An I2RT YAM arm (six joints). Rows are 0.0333 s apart.
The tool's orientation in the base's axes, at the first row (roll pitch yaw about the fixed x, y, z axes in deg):
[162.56 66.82 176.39]
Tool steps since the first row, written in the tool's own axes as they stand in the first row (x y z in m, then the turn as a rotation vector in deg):
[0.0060 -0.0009 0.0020 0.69 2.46 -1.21]
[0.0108 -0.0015 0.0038 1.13 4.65 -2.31]
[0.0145 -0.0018 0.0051 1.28 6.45 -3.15]
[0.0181 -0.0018 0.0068 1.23 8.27 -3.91]
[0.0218 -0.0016 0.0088 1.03 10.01 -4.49]
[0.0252 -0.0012 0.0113 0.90 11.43 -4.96]
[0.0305 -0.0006 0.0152 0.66 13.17 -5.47]
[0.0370 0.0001 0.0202 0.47 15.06 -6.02]
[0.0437 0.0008 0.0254 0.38 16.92 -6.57]
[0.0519 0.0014 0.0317 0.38 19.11 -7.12]
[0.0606 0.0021 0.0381 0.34 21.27 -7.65]
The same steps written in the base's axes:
[-0.0004 -0.0002 -0.0064 -1.88 2.11 0.11]
[-0.0005 -0.0003 -0.0115 -3.51 3.97 0.38]
[-0.0007 -0.0001 -0.0155 -4.71 5.52 0.77]
[-0.0006 0.0004 -0.0194 -5.76 7.09 1.31]
[-0.0004 0.0011 -0.0235 -6.57 8.64 1.92]
[0.0005 0.0022 -0.0276 -7.24 9.89 2.38]
[0.0017 0.0039 -0.0338 -7.98 11.45 3.00]
[0.0035 0.0059 -0.0416 -8.80 13.14 3.61]
[0.0054 0.0081 -0.0496 -9.66 14.81 4.11]
[0.0077 0.0104 -0.0594 -10.62 16.80 4.58]
[0.0098 0.0128 -0.0698 -11.54 18.76 5.07]

